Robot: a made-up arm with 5 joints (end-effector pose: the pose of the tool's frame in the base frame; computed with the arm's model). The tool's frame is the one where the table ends. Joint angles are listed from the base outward.
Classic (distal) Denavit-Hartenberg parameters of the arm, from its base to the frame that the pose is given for. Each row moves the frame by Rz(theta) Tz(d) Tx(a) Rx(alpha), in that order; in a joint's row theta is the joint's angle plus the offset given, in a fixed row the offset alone. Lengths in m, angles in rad.
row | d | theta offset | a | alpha
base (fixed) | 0 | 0.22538 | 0.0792 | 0
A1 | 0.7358 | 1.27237 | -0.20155 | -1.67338
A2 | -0.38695 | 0 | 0.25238 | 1.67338
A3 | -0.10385 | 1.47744 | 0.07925 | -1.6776
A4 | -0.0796 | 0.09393 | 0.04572 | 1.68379
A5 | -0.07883 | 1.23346 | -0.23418 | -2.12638
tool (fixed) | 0.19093 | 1.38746 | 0 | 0
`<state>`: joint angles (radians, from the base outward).
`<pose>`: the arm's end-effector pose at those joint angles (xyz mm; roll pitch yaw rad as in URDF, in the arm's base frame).
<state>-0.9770 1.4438 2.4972 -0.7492 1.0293</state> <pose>-124.8 -452.1 928.8 1.4162 -0.0980 -1.6886</pose>
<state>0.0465 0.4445 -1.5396 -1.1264 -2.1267</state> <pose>284.1 178.6 403.5 -1.7495 0.9941 0.3921</pose>
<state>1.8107 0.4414 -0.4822 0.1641 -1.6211</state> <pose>246.5 402.8 523.8 2.2039 1.0259 1.5854</pose>
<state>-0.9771 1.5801 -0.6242 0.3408 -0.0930</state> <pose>59.1 -767.1 513.7 -0.3406 0.1496 -2.7779</pose>
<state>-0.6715 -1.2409 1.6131 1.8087 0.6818</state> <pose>14.2 -106.0 1118.2 0.4387 -0.8977 0.2005</pose>
